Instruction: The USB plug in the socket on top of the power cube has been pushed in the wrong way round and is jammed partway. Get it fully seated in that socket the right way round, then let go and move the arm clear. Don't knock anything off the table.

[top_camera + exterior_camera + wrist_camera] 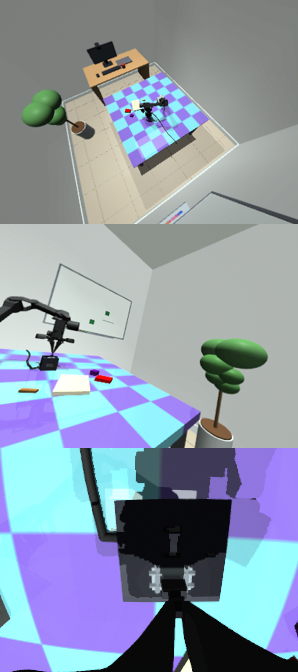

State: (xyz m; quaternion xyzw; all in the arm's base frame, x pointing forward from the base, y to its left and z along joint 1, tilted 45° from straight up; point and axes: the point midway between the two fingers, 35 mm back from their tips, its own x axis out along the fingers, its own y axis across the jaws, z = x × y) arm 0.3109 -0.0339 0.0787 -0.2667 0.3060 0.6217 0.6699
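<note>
Right now my gripper tip is 2 cm above the USB plug. From my gripper tip the other things lie so: small purple block: 22 cm ahead, 14 cm to the right, 9 cm below; then white flat block: 5 cm ahead, 27 cm to the right, 10 cm below; then thin orange piece: 11 cm behind, 27 cm to the right, 10 cm below.
</note>
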